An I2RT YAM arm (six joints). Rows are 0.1 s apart.
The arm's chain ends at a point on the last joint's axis. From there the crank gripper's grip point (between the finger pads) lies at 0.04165 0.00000 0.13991 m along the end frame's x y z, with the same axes.
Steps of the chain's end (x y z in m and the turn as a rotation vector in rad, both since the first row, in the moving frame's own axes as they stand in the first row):
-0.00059 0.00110 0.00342 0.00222 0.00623 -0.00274
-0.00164 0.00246 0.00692 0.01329 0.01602 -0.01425
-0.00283 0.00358 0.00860 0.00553 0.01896 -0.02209
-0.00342 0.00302 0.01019 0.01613 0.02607 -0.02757
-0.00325 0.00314 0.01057 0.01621 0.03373 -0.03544
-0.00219 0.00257 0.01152 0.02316 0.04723 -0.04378
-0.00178 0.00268 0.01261 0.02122 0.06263 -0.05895
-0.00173 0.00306 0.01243 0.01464 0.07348 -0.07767
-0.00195 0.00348 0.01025 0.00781 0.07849 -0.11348
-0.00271 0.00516 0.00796 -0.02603 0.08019 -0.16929
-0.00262 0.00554 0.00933 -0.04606 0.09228 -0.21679
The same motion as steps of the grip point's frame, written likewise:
0.00028 0.00067 0.00316 0.00222 0.00623 -0.00274
0.00058 0.00000 0.00622 0.01329 0.01602 -0.01425
-0.00020 0.00186 0.00778 0.00553 0.01896 -0.02209
0.00017 -0.00043 0.00903 0.01613 0.02607 -0.02757
0.00138 -0.00067 0.00906 0.01621 0.03373 -0.03544
0.00426 -0.00261 0.00934 0.02316 0.04723 -0.04378
0.00673 -0.00297 0.00967 0.02122 0.06263 -0.05895
0.00821 -0.00259 0.00896 0.01464 0.07348 -0.07767
0.00854 -0.00293 0.00654 0.00781 0.07849 -0.11348
0.00802 0.00078 0.00424 -0.02603 0.08019 -0.16929
0.00971 0.00150 0.00499 -0.04606 0.09228 -0.21679

